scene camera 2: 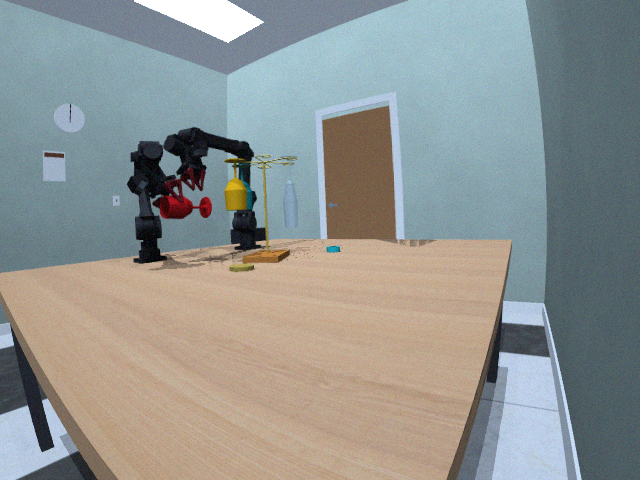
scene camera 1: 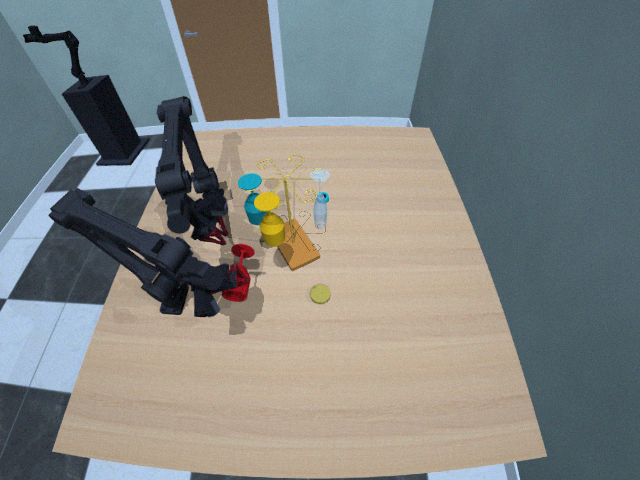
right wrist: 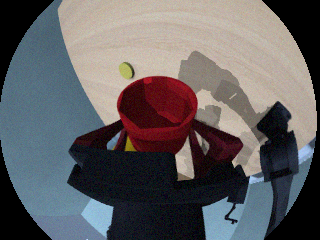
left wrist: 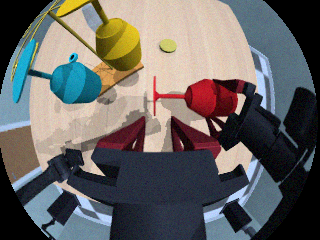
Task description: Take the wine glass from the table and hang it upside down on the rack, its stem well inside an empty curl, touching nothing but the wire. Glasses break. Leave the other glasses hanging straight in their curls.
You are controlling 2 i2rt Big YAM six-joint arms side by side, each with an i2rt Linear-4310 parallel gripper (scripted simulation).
Scene:
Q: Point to a red wine glass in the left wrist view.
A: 208,99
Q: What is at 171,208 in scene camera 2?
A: A red wine glass.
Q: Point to a yellow glass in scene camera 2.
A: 235,193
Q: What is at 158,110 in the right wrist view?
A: A red wine glass.

